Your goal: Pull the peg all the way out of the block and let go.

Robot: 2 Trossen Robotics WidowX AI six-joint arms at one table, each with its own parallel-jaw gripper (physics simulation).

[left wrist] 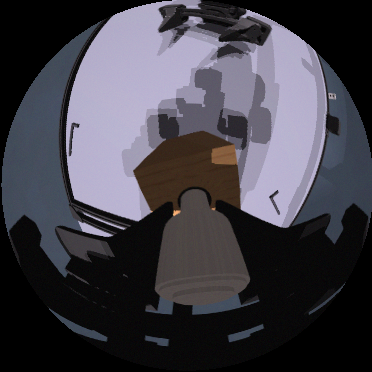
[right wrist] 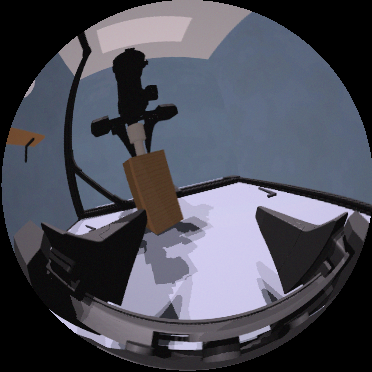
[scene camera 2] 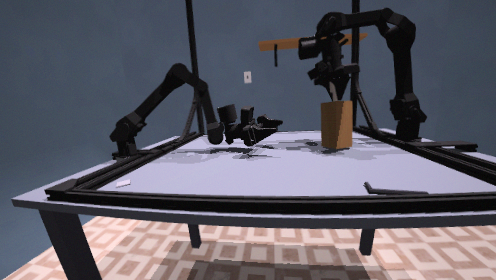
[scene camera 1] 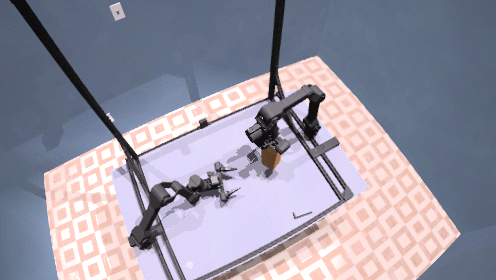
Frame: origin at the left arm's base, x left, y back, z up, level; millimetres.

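Seen in the pictures: left gripper, fingertip midpoint: (left wrist: 193, 206) (right wrist: 140, 154) (scene camera 2: 336, 101) (scene camera 1: 272, 145); right gripper, fingertip midpoint: (left wrist: 186, 32) (right wrist: 203, 214) (scene camera 2: 279, 125) (scene camera 1: 239, 178); left arm's base, origin of the base link: (scene camera 2: 406, 137) (scene camera 1: 310, 131); right arm's base, origin of the base link: (scene camera 2: 128, 154) (scene camera 1: 145, 241).
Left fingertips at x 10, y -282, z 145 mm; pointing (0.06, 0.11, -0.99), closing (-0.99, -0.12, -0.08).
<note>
Offsets run from my left fingertips to a thing's top centre. "*": to the spot under its first point.
The wooden block {dx +6, dy -2, dz +1 mm} (scene camera 1: 271, 159) (scene camera 2: 336, 125) (left wrist: 185, 172) (right wrist: 157, 192) is upright near the table top; whether its underside touches is unclear. The grey peg {dx +0, dy -3, dz +70 mm} (scene camera 2: 333, 91) (left wrist: 202, 255) (right wrist: 136, 134) stands in the hole in its top face, with its thick head and part of its shaft outside. My left gripper (scene camera 2: 336, 96) (left wrist: 193, 206) is above the block, pointing down, shut on the peg. My right gripper (scene camera 1: 238, 179) (scene camera 2: 279, 125) (right wrist: 203, 214) is open and empty, low over the table left of the block, its fingers pointing toward the block's side and apart from it. The peg's lower end is hidden inside the block.
A black L-shaped piece {dx +324, dy -30, dz -156 mm} (scene camera 1: 302, 215) (scene camera 2: 397, 191) lies near the front right of the table. A small white flat piece {dx +248, dy -616, dz -161 mm} (scene camera 1: 189, 265) (scene camera 2: 123, 183) lies front left. Black frame rails {* dx +348, dy -294, dz -144 mm} (scene camera 1: 260, 246) (scene camera 2: 250, 202) edge the table, and upright posts (scene camera 1: 276, 50) rise behind.
</note>
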